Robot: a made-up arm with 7 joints.
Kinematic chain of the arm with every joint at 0, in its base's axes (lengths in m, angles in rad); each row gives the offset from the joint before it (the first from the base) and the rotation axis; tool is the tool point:
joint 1: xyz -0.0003 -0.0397 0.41 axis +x
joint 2: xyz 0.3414 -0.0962 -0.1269 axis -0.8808 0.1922 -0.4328
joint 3: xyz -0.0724 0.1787 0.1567 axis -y
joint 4: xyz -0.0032 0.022 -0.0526 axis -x
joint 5: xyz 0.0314 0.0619 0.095 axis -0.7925 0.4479 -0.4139
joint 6: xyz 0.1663 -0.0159 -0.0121 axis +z
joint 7: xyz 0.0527 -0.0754 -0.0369 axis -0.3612 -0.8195 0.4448
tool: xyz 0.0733 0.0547 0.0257
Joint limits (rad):
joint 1: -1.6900..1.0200
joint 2: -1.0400..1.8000
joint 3: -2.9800..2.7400
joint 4: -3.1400..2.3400
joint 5: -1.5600..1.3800
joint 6: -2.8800..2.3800
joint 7: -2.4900..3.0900
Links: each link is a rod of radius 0.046 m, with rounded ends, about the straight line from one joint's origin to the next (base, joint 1, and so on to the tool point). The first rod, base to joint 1, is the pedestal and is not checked.
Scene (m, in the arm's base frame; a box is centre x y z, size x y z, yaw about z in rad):
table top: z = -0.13
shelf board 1: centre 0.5 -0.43 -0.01 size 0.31 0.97 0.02 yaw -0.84
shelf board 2: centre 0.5 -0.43 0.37 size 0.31 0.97 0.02 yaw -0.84
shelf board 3: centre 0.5 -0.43 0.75 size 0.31 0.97 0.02 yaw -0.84
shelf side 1: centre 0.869 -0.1 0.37 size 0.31 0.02 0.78 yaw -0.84
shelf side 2: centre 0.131 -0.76 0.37 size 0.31 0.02 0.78 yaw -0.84
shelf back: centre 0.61 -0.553 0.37 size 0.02 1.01 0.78 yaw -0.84
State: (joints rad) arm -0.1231 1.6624 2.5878 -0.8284 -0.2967 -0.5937 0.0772
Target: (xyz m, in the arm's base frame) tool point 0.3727 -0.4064 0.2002
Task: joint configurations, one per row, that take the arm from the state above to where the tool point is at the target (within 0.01 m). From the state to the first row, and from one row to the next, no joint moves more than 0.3 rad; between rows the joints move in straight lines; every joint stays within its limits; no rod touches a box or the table.
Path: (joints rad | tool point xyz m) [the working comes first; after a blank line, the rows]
Joints at the target: 1.0200 -0.6036 1.4872 -2.0638 -1.3005 -0.0220 -0.0322
Straight joint move there: touches shelf board 2.

1: 0.0402 1.3747 2.4501 -0.9509 -0.4772 -0.3692 0.1302 | 0.2523 0.3429 0.2462
2: 0.2035 1.0870 2.3124 -1.0734 -0.6576 -0.1447 0.1832 | 0.1834 0.3139 0.4384
3: 0.3668 0.7993 2.1748 -1.1959 -0.8381 0.0798 0.2362 | 0.1231 0.1730 0.5829
4: 0.5301 0.5116 2.0371 -1.3184 -1.0186 0.3043 0.2892 | 0.0926 -0.0325 0.6186
5: 0.6934 0.2239 1.8994 -1.4409 -1.1991 0.5288 0.3422 | 0.1071 -0.2190 0.5290
6: 0.8567 -0.0638 1.7617 -1.5634 -1.3795 0.7533 0.3951 | 0.1677 -0.3092 0.3609
7: 1.0200 -0.3515 1.6241 -1.6859 -1.5600 0.9778 0.4481 | 0.2581 -0.2785 0.2002
8: 1.0200 -0.4145 1.5898 -1.7804 -1.4951 0.7278 0.3280 | 0.2877 -0.3144 0.1823
9: 1.0200 -0.4775 1.5556 -1.8749 -1.4303 0.4779 0.2079 | 0.3191 -0.3493 0.1763
10: 1.0200 -0.5405 1.5214 -1.9694 -1.3654 0.2280 0.0879 | 0.3487 -0.3807 0.1827
11: 1.0200 -0.6036 1.4872 -2.0638 -1.3005 -0.0220 -0.0322 | 0.3727 -0.4064 0.2002

